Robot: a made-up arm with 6 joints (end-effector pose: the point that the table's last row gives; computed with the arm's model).
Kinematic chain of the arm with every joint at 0, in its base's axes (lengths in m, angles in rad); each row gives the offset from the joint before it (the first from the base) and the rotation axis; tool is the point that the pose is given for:
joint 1: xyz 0 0 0.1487 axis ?
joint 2: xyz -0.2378 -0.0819 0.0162 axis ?
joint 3: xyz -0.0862 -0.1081 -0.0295 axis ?
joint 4: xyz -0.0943 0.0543 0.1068 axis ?
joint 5: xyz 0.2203 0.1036 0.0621 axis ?
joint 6: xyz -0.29 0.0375 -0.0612 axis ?
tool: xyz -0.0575 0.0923 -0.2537
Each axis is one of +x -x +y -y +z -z.
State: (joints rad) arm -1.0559 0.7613 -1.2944 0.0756 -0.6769 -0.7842
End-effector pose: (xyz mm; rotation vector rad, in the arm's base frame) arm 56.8 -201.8 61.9 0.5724 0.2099 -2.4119
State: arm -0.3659 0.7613 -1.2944 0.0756 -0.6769 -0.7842
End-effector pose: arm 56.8 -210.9 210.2 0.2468 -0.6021 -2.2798
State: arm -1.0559 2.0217 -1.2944 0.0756 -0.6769 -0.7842
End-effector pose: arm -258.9 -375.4 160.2 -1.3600 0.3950 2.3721
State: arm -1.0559 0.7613 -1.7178 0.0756 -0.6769 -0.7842
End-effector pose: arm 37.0 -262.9 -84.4 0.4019 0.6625 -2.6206
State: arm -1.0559 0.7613 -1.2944 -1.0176 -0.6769 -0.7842
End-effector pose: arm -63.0 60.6 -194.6 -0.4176 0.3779 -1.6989
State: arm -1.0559 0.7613 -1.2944 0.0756 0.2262 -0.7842
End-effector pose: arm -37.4 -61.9 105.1 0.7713 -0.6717 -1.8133
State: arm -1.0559 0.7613 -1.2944 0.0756 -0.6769 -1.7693
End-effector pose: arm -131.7 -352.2 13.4 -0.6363 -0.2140 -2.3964
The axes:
joint 1: -x
joint 2: -y
joint 3: +z
joint 4: +x
joint 5: +z
joint 6: +y

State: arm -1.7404 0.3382 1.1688 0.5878 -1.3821 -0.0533
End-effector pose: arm -787.2 16.1 365.3 1.9266 0.2918 0.0212
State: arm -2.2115 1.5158 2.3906 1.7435 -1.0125 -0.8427
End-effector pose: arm -655.8 389.4 146.9 1.6048 -0.9064 0.0160
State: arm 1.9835 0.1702 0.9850 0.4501 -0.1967 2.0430
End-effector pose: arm -791.0 396.9 315.3 -1.5463 2.2123 -1.5017
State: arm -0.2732 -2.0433 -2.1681 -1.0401 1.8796 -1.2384
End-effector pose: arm -159.9 -206.6 243.8 -0.1251 1.7618 -0.2395
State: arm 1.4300 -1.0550 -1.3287 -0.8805 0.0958 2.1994
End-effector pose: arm -115.5 -51.7 -84.6 -0.6005 -0.3895 2.5725
